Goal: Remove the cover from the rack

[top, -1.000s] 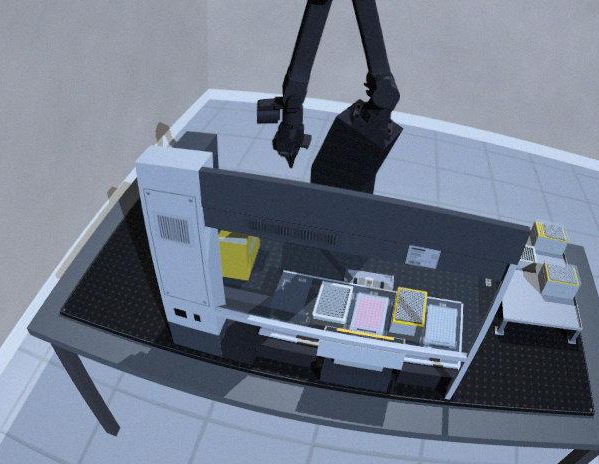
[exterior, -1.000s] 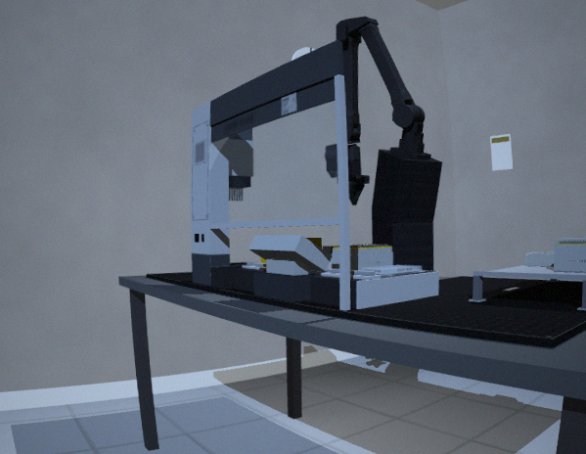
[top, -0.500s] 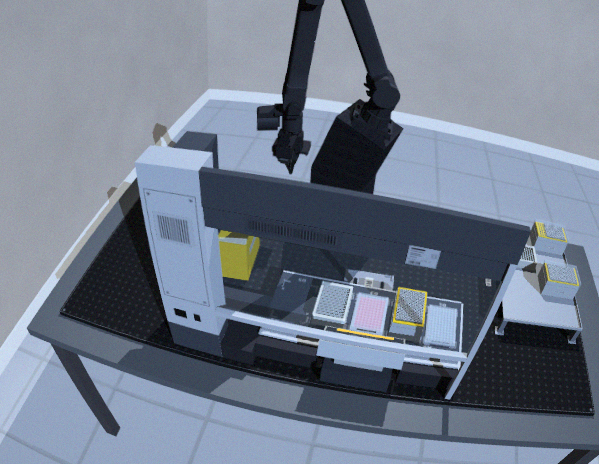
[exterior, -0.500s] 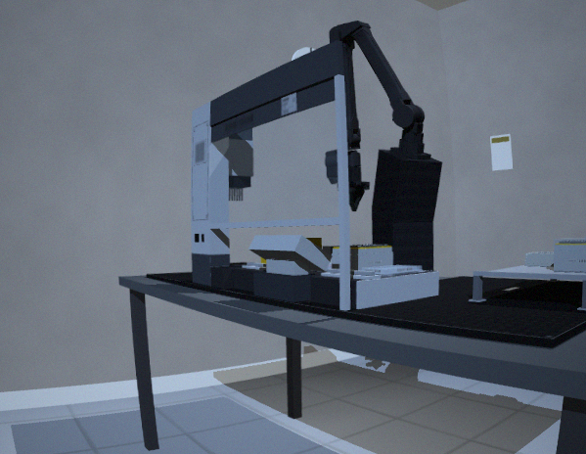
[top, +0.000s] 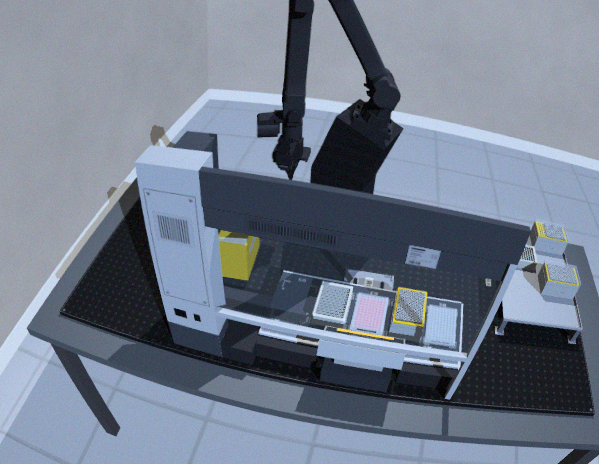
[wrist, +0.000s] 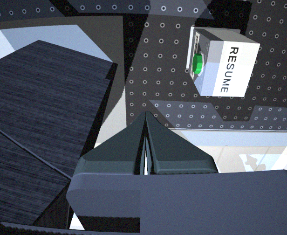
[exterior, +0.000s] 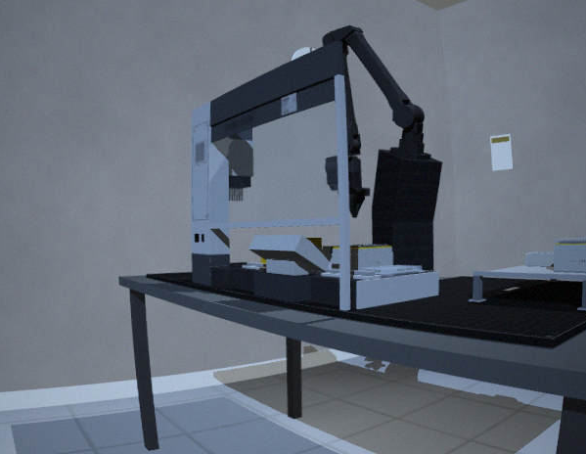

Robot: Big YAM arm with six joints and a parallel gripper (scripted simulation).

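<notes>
Now: the resume box 14 cm below my hand and 9 cm to the right of it. The rest, counted from my hand: clear cover: 19 cm below, 17 cm ahead, 14 cm to the right; reservoir W06: 34 cm ahead, 19 cm to the left, 14 cm below; yellow waste bin: 17 cm below, 17 cm ahead, 14 cm to the right.
</notes>
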